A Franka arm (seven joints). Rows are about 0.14 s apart.
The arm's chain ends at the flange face. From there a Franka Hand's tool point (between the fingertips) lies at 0.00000 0.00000 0.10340 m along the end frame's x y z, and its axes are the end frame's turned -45 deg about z.
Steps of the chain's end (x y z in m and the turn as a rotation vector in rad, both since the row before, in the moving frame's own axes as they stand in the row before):
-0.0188, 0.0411, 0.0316, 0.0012, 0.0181, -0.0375
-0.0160, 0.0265, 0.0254, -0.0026, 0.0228, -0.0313
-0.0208, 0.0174, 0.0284, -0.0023, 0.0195, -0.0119
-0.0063, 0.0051, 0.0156, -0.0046, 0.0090, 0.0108
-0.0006, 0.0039, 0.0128, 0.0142, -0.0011, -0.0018
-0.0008, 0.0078, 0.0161, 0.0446, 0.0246, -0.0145
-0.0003, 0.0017, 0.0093, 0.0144, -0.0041, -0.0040
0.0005, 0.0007, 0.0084, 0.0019, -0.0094, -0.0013
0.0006, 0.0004, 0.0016, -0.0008, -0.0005, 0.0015
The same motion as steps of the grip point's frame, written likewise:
-0.0409, 0.0170, 0.0316, -0.0120, 0.0136, -0.0375
-0.0285, 0.0093, 0.0254, -0.0180, 0.0143, -0.0313
-0.0257, -0.0008, 0.0284, -0.0154, 0.0122, -0.0119
-0.0077, 0.0001, 0.0156, -0.0096, 0.0031, 0.0108
-0.0022, 0.0012, 0.0128, 0.0108, 0.0093, -0.0018
-0.0010, 0.0035, 0.0160, 0.0141, 0.0489, -0.0145
-0.0007, -0.0004, 0.0093, 0.0131, 0.0073, -0.0040
-0.0007, 0.0000, 0.0084, 0.0080, -0.0053, -0.0013
0.0000, 0.0007, 0.0016, -0.0002, -0.0009, 0.0015

